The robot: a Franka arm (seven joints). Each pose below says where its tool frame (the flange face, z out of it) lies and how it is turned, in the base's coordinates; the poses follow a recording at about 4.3 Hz.
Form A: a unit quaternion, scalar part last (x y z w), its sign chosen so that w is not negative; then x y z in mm.
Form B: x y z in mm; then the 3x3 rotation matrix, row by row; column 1 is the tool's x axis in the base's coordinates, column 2 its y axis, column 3 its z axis. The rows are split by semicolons. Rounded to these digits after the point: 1 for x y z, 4 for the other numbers.
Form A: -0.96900 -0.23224 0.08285 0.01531 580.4 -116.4 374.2
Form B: 580.4 -116.4 374.2; 0.8784 0.4475 -0.1677; 0.4526 -0.8917 -0.0088; -0.1535 -0.0682 -0.9858
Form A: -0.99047 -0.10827 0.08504 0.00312 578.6 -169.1 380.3
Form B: 578.6 -169.1 380.3; 0.9621 0.2139 -0.1691; 0.2150 -0.9765 -0.0122; -0.1678 -0.0246 -0.9855
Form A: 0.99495 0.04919 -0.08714 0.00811 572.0 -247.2 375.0
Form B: 572.0 -247.2 375.0; 0.9800 0.0993 -0.1726; 0.0965 -0.9950 -0.0247; -0.1742 0.0076 -0.9847
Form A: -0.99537 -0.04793 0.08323 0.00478 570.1 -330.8 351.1
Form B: 570.1 -330.8 351.1; 0.9816 0.0946 -0.1661; 0.0962 -0.9954 0.0015; -0.1652 -0.0175 -0.9861
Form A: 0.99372 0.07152 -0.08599 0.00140 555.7 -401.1 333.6
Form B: 555.7 -401.1 333.6; 0.9750 0.1424 -0.1707; 0.1419 -0.9898 -0.0151; -0.1711 -0.0095 -0.9852
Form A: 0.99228 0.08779 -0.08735 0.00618 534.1 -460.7 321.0
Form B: 534.1 -460.7 321.0; 0.9693 0.1753 -0.1723; 0.1731 -0.9845 -0.0276; -0.1744 -0.0031 -0.9847
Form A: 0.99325 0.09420 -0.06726 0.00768 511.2 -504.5 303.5
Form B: 511.2 -504.5 303.5; 0.9732 0.1882 -0.1322; 0.1861 -0.9821 -0.0279; -0.1351 0.0026 -0.9908
